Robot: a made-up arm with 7 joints. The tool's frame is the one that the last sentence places.
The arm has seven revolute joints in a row. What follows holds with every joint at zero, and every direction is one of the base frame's. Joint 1 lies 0.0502 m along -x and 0.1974 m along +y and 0.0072 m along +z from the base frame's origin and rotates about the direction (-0.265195, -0.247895, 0.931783). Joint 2 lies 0.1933 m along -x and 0.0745 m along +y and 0.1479 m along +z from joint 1 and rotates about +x. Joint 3 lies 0.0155 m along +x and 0.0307 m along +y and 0.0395 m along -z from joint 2 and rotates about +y. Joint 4 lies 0.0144 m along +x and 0.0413 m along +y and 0.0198 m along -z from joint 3 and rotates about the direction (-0.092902, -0.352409, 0.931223). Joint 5 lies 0.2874 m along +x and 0.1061 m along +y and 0.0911 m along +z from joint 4 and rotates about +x. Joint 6 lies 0.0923 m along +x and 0.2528 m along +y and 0.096 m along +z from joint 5 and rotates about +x. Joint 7 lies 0.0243 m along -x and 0.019 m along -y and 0.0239 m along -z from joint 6 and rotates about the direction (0.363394, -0.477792, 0.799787). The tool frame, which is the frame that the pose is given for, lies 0.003 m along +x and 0.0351 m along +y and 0.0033 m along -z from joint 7; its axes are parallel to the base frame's.
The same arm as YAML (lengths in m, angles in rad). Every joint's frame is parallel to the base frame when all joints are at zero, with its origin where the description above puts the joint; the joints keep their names.
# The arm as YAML. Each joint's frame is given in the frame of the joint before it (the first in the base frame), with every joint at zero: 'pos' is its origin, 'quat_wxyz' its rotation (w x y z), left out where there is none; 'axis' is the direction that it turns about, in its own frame. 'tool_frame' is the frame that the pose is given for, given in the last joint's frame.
length_unit: m
angle_unit: rad
joints:
  - joint: joint 1
    pos: [-0.0502, 0.1974, 0.0072]
    axis: [-0.265195, -0.247895, 0.931783]
  - joint: joint 2
    pos: [-0.1933, 0.0745, 0.1479]
    axis: [1.0, 0.0, 0.0]
  - joint: joint 3
    pos: [0.0155, 0.0307, -0.0395]
    axis: [0.0, 1.0, 0.0]
  - joint: joint 4
    pos: [0.0144, 0.0413, -0.0198]
    axis: [-0.092902, -0.352409, 0.931223]
  - joint: joint 5
    pos: [0.2874, 0.1061, 0.0911]
    axis: [1.0, 0.0, 0.0]
  - joint: joint 6
    pos: [0.0923, 0.2528, 0.096]
    axis: [1.0, 0.0, 0.0]
  - joint: joint 7
    pos: [-0.0243, -0.019, -0.0239]
    axis: [0.363394, -0.477792, 0.799787]
tool_frame:
  pos: [0.003, 0.0351, -0.0033]

